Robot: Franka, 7 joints.
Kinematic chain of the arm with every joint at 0, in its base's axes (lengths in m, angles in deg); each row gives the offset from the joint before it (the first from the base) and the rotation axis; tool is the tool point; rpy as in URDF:
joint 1: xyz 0 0 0.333 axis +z
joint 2: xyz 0 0 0 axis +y
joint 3: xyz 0 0 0.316 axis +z
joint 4: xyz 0.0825 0 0 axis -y
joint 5: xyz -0.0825 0 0.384 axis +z
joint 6: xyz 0 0 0 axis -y
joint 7: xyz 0.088 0 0 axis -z
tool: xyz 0 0 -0.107 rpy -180 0 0
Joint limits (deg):
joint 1: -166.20..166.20
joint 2: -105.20..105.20
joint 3: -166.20..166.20
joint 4: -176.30..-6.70
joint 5: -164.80..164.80
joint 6: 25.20..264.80
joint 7: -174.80..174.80
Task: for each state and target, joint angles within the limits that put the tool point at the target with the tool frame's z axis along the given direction. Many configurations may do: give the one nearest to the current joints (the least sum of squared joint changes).
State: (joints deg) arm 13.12 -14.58 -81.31 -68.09 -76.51 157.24 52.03
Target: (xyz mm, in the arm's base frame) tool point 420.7 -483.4 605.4 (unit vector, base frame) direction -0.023 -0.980 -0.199
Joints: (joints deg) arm 13.59 13.51 -70.20 -97.58 -74.43 148.17 52.03
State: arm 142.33 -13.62 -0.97 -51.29 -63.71 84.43 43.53
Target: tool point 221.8 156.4 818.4 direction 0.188 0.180 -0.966
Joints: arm 128.77 -56.69 -22.89 -92.56 -43.53 52.70 43.53
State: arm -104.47 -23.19 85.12 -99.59 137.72 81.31 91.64
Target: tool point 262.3 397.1 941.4 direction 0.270 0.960 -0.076
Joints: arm -71.44 -58.72 37.55 -77.21 131.48 95.73 91.64
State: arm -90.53 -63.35 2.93 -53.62 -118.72 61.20 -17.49
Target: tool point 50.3 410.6 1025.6 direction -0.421 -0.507 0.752
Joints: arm -62.20 -55.68 42.26 -55.51 -95.32 104.49 -17.49
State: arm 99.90 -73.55 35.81 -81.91 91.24 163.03 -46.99
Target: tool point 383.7 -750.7 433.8 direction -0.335 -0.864 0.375
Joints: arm 125.57 -105.20 21.34 -37.98 57.53 140.03 -46.99
